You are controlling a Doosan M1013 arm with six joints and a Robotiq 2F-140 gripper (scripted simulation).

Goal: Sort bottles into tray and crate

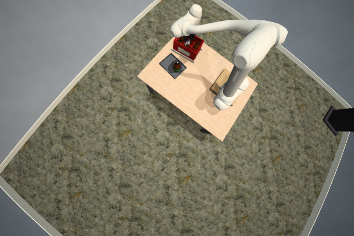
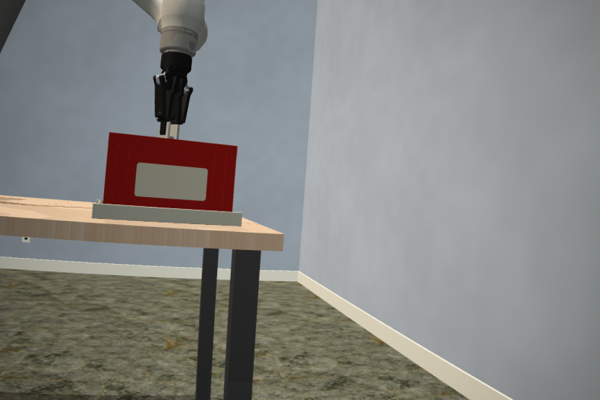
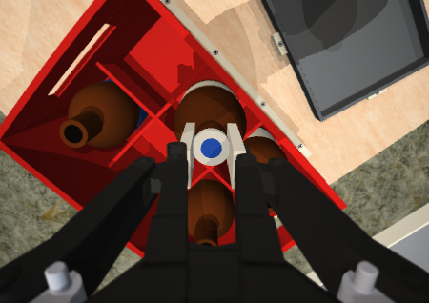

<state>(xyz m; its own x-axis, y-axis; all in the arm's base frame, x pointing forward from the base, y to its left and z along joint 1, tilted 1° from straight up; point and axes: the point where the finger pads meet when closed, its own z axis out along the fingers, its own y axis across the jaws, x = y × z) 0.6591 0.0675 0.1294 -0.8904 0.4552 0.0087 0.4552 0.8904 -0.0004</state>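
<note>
The red crate lies 11 cm below my hand, 4 cm to the right of it and 1 cm ahead of it. Also, from my hand: dark grey tray (22 cm to the left, 18 cm below, 4 cm behind).
</note>
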